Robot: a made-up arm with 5 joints.
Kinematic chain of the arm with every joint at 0, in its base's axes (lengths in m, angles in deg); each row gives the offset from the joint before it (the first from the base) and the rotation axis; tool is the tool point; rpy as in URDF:
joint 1: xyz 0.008 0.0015 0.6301 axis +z
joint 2: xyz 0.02 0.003 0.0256 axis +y
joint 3: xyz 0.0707 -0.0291 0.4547 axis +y
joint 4: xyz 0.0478 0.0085 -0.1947 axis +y
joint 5: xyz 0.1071 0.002 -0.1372 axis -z
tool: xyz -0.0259 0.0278 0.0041 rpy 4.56 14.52 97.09
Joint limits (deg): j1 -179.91..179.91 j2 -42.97..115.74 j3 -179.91..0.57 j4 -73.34..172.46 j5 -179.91..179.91
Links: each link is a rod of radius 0.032 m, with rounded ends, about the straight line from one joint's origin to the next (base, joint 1, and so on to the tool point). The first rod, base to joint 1, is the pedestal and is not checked.
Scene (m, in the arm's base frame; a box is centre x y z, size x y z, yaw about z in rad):
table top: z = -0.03
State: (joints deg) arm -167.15 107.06 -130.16 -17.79 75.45
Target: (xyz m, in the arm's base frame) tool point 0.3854 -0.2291 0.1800
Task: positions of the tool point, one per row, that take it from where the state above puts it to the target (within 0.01 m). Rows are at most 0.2 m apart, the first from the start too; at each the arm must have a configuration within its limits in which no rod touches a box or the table.
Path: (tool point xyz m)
1: -0.6228 -0.3480 0.2495
2: -0.4960 -0.4828 0.2247
3: -0.3407 -0.5731 0.2036
4: -0.1725 -0.6135 0.1866
5: -0.0071 -0.6044 0.1744
6: 0.1408 -0.5507 0.1672
7: 0.2597 -0.4621 0.1657
8: 0.3422 -0.3505 0.1699
9: 0.3854 -0.2291 0.1800

